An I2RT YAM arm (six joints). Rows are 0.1 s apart.
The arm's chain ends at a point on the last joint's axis. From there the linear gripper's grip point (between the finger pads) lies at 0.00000 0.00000 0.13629 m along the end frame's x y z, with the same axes.
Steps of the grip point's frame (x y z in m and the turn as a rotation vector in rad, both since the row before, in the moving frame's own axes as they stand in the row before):
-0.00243 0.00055 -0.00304 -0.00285 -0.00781 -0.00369
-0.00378 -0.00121 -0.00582 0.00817 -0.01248 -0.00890
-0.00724 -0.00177 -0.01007 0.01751 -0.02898 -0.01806
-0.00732 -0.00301 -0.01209 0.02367 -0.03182 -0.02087
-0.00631 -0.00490 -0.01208 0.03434 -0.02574 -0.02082
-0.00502 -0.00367 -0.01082 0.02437 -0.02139 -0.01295
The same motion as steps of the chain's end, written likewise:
-0.00137 0.00016 -0.00304 -0.00285 -0.00781 -0.00369
-0.00207 -0.00010 -0.00580 0.00817 -0.01248 -0.00890
-0.00327 0.00058 -0.00999 0.01751 -0.02898 -0.01806
-0.00295 0.00017 -0.01198 0.02367 -0.03182 -0.02087
-0.00275 -0.00026 -0.01195 0.03434 -0.02574 -0.02082
-0.00208 -0.00037 -0.01075 0.02437 -0.02139 -0.01295

